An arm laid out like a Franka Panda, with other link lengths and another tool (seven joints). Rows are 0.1 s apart.
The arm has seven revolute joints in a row. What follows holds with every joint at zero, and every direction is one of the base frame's. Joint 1 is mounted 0.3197 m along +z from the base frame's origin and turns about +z. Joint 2 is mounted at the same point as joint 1 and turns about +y. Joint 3 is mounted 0.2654 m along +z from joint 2 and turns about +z. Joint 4 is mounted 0.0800 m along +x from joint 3 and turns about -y. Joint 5 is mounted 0.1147 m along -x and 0.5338 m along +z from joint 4 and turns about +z. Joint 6 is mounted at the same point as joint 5 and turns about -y. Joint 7 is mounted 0.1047 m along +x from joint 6 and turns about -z. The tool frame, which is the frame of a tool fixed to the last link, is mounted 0.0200 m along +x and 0.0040 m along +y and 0.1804 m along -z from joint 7; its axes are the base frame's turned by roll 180.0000, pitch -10.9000 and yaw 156.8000 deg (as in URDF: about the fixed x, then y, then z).
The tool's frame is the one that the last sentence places.
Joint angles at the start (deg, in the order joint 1, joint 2, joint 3, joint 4, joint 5, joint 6, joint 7):
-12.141 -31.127 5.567 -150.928 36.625 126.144 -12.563
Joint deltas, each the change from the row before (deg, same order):
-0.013 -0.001 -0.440 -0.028 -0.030 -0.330 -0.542
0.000 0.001 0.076 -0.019 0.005 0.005 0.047
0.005 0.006 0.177 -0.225 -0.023 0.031 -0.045
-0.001 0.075 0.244 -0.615 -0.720 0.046 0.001
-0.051 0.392 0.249 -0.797 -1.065 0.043 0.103
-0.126 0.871 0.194 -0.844 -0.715 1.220 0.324
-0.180 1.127 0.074 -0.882 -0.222 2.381 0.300
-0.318 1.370 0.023 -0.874 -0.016 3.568 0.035
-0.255 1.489 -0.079 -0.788 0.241 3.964 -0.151
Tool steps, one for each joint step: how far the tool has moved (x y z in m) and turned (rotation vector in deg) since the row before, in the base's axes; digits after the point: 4 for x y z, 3 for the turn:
-0.0011 -0.0030 -0.0005 0.202 0.017 0.258
-0.0001 0.0006 -0.0003 -0.022 0.043 0.018
-0.0011 0.0015 -0.0028 -0.101 0.208 0.182
-0.0038 0.0014 -0.0086 -0.659 0.771 0.521
-0.0056 0.0006 -0.0141 -0.835 1.349 0.566
-0.0039 -0.0028 -0.0168 -0.838 0.947 -0.432
-0.0022 -0.0063 -0.0170 -0.813 0.203 -1.296
-0.0006 -0.0103 -0.0166 -1.173 -0.646 -1.801
-0.0004 -0.0111 -0.0155 -1.204 -1.013 -1.934

